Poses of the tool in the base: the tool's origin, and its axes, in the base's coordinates. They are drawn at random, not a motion.
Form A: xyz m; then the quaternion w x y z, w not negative.
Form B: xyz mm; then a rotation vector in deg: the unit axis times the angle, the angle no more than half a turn. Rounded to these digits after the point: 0 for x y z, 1 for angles.
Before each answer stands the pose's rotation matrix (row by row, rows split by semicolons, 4 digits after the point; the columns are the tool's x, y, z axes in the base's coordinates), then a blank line. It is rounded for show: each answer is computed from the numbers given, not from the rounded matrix.
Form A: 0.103 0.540 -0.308 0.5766 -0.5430 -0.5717 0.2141
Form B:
0.2546 0.3740 -0.8918; 0.8678 0.3186 0.3814; 0.4268 -0.8710 -0.2434

103 540 -308 -72.8 -76.7 28.7
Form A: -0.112 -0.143 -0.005 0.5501 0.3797 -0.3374 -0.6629
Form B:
-0.1065 0.4731 -0.8746; -0.9855 -0.1672 0.0296; -0.1322 0.8650 0.4840

-112 -143 -5 51.5 -45.8 -89.9
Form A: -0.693 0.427 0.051 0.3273 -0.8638 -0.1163 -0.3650
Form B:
0.7065 0.4398 0.5544; -0.0380 -0.7587 0.6503; 0.7067 -0.4805 -0.5193

-693 427 51 -129.6 -17.5 -54.8
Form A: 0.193 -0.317 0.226 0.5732 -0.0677 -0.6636 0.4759
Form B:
-0.3337 -0.4557 -0.8252; 0.6354 0.5379 -0.5540; 0.6963 -0.7092 0.1101

193 -317 226 -9.1 -89.1 63.9
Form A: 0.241 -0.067 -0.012 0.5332 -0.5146 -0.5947 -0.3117
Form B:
0.0983 0.9445 -0.3134; 0.2797 0.2760 0.9196; 0.9550 -0.1780 -0.2370

241 -67 -12 -70.3 -81.2 -42.6
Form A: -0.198 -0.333 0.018 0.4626 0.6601 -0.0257 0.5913
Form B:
0.2994 -0.5810 0.7568; 0.5131 -0.5707 -0.6411; 0.8044 0.5803 0.1272

-198 -333 18 93.0 -3.6 83.3
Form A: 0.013 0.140 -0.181 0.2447 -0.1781 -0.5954 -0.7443
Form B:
-0.8168 0.5763 -0.0263; -0.1522 -0.1713 0.9734; 0.5565 0.7991 0.2276

13 140 -181 -27.9 -93.1 -116.4
